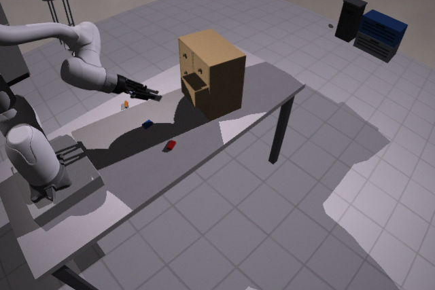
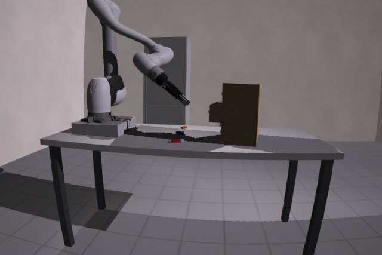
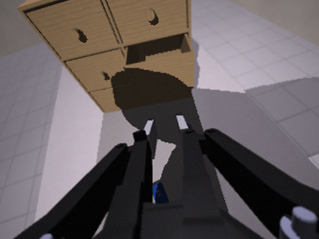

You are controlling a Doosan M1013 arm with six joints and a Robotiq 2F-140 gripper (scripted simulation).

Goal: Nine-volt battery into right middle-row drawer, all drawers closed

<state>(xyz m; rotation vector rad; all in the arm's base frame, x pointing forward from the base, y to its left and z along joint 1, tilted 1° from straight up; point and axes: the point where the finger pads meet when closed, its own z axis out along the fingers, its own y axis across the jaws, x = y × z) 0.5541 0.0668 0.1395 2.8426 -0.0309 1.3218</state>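
Now: the blue nine-volt battery 210 mm below my hand, 50 mm to the left of it and 50 mm behind it. The rest, counted from my hand: red block: 210 mm below, 120 mm to the right, 20 mm ahead; small orange thing: 250 mm to the left, 210 mm below, 80 mm behind.
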